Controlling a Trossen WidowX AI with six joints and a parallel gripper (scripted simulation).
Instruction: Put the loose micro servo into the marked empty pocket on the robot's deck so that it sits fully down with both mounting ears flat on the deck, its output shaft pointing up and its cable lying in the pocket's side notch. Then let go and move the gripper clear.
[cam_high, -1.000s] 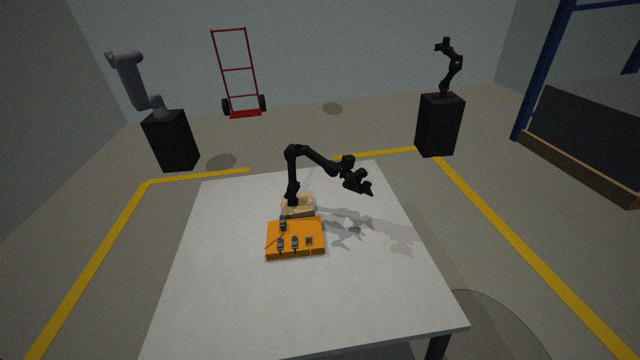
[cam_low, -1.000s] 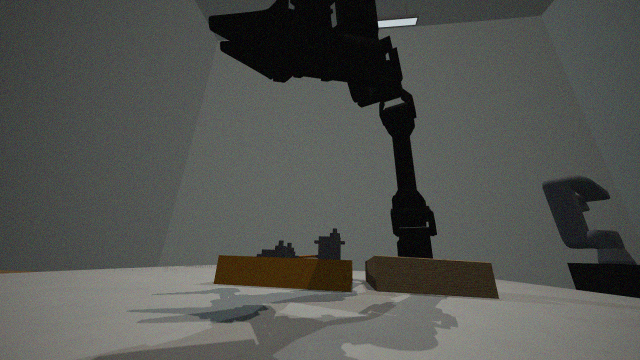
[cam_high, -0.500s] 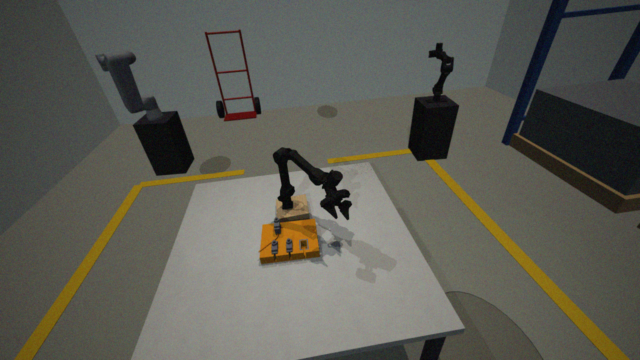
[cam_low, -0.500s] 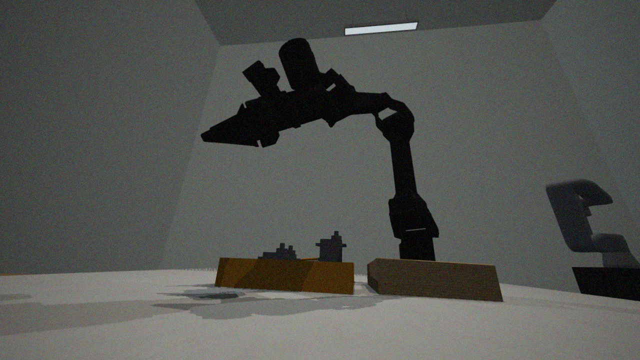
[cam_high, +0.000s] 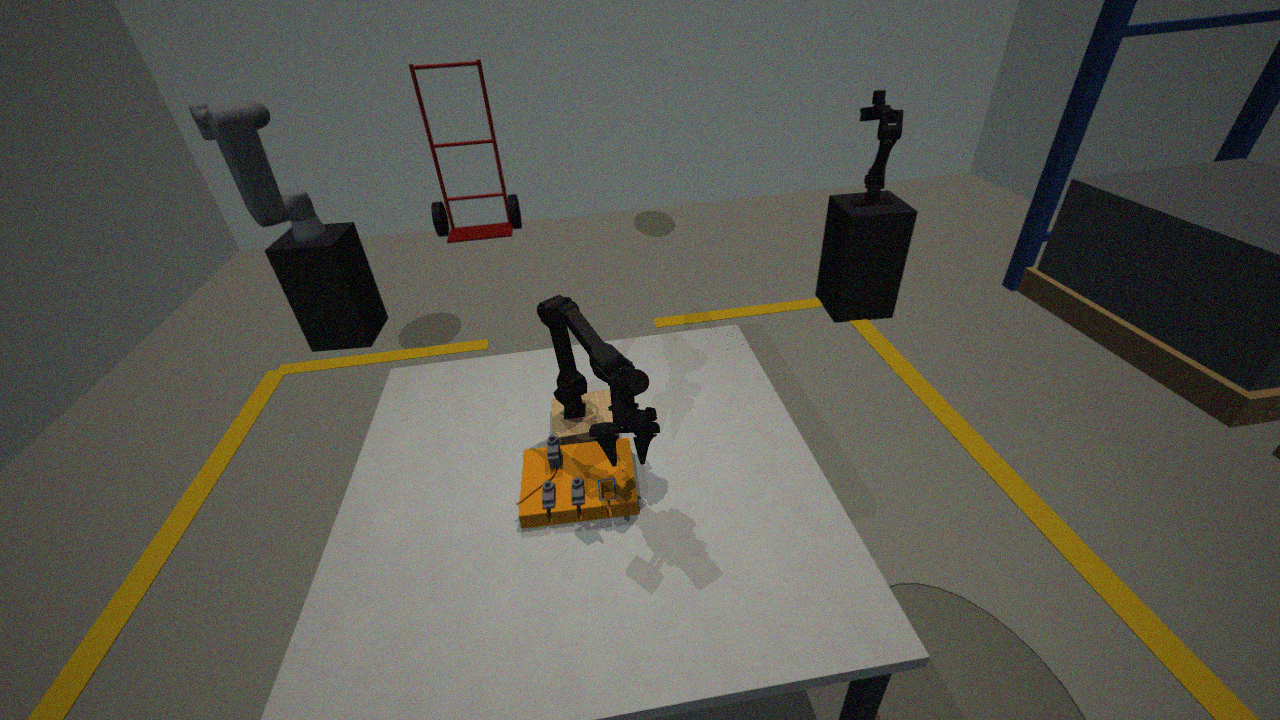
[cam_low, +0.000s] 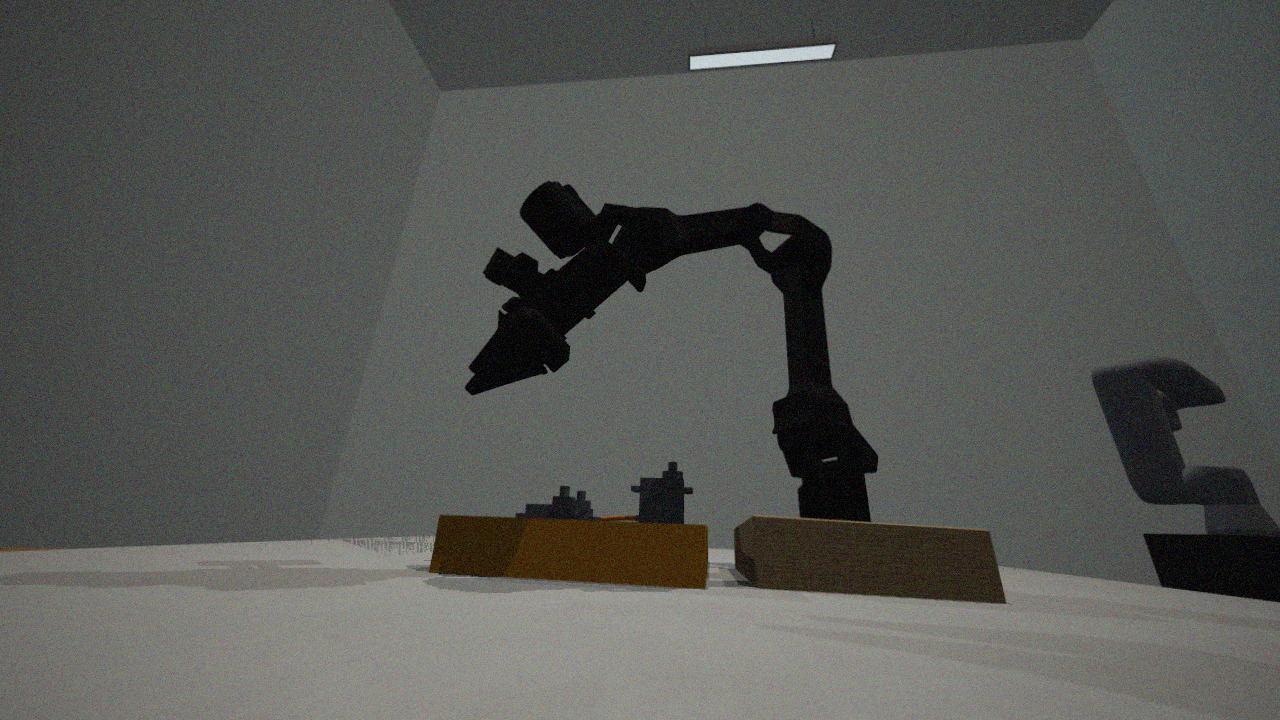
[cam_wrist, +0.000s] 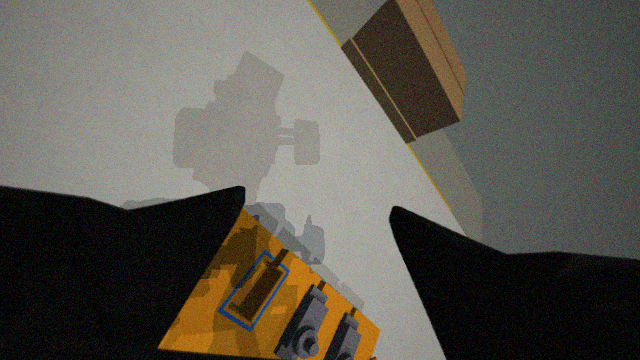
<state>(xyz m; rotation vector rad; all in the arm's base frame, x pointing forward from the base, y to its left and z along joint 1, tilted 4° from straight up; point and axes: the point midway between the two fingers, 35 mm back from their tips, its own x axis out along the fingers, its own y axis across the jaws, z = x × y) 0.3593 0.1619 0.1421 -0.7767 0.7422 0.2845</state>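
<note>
Now: gripper tip 160 mm past the orange deck, 140 mm to the left of it and 160 mm above it.
</note>
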